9 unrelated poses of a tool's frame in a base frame.
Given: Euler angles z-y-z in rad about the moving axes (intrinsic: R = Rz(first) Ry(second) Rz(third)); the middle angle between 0 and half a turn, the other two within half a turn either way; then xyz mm.
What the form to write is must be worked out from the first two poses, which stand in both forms.
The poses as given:
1: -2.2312 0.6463 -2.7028 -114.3 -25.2 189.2
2: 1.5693 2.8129 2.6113 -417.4 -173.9 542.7
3: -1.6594 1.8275 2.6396 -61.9 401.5 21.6
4: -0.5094 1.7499 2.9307 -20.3 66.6 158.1
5: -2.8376 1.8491 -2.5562 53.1 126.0 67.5
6: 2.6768 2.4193 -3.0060 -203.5 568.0 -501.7
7: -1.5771 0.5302 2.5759 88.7 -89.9 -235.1
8: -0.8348 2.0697 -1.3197 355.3 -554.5 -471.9
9: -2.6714 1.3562 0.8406 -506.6 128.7 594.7
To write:
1: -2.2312 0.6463 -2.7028 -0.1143 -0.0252 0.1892
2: 1.5693 2.8129 2.6113 -0.4174 -0.1739 0.5427
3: -1.6594 1.8275 2.6396 -0.0619 0.4015 0.0216
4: -0.5094 1.7499 2.9307 -0.0203 0.0666 0.1581
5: -2.8376 1.8491 -2.5562 0.0531 0.1260 0.0675
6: 2.6768 2.4193 -3.0060 -0.2035 0.5680 -0.5017
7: -1.5771 0.5302 2.5759 0.0887 -0.0899 -0.2351
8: -0.8348 2.0697 -1.3197 0.3553 -0.5545 -0.4719
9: -2.6714 1.3562 0.8406 -0.5066 0.1287 0.5947
